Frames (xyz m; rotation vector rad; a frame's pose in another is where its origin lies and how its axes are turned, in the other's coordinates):
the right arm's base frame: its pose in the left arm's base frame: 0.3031 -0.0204 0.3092 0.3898 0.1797 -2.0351
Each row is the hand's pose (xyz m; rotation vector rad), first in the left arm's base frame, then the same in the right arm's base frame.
Working: the left arm's base frame: its pose in the right arm's base frame: 0.2226 -0.2877 -0.2357 -0.3898 -0.1797 2.0351

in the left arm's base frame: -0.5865 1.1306 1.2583 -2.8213 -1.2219 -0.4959
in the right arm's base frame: -0.8991 -1.2937 0.7314 0.3625 3.0431 0.2250
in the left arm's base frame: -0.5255 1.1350 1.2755 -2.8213 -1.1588 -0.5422
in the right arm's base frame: -0.9353 -1.2416 0.7342 0.4226 3.0707 0.2411
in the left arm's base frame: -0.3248 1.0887 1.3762 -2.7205 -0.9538 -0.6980
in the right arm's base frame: -1.0192 -1.0394 0.8023 -0.5683 -2.9402 -0.1836
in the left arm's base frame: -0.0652 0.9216 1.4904 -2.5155 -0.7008 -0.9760
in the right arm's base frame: -1.0332 -0.7274 0.9064 -0.6746 -2.6127 -0.1444
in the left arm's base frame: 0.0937 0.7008 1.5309 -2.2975 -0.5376 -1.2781
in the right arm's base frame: -0.9331 -0.4811 0.9769 -0.6703 -2.3085 -0.1906
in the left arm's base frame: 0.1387 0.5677 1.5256 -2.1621 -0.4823 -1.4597
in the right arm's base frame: -0.8403 -0.3784 1.0016 -0.6252 -2.1460 -0.2407
